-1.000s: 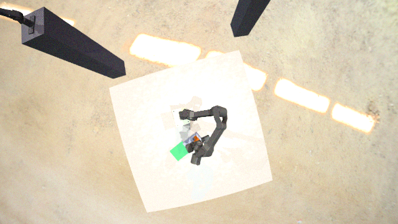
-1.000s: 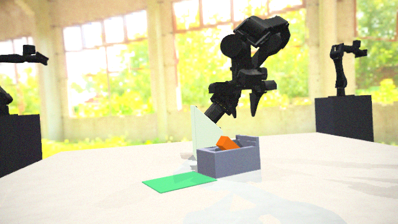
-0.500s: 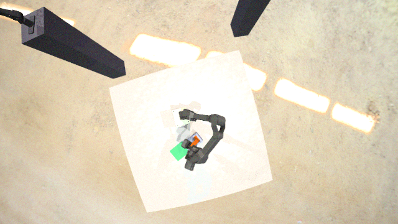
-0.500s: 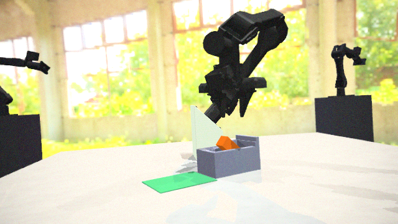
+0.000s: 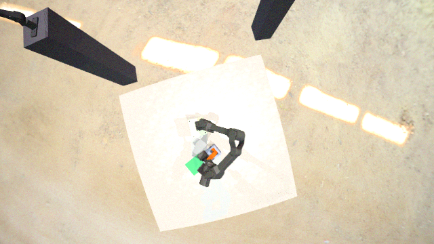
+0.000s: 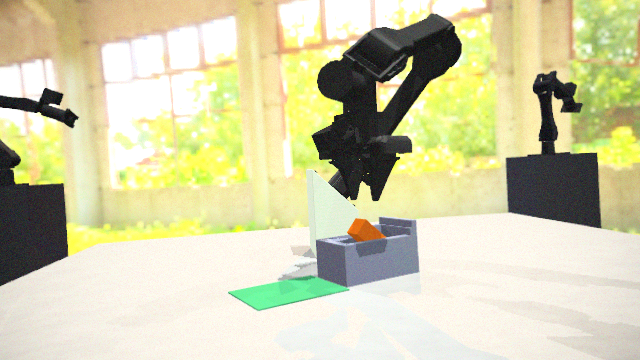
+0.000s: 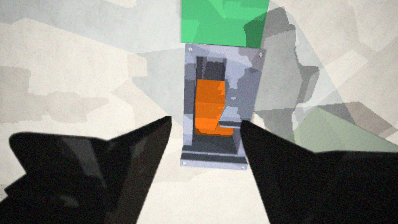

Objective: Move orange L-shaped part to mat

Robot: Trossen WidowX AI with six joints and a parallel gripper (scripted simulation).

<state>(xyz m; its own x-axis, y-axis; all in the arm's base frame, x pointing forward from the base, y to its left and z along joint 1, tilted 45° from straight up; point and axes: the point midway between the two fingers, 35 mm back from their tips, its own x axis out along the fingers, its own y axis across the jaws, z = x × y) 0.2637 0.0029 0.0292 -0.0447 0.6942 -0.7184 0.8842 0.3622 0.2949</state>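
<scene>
The orange part is 90 mm below my gripper tip, 30 mm behind it and 20 mm to the left of it. Also, from my gripper tip: green mat (140 mm to the right, 140 mm below, 50 mm ahead).
</scene>
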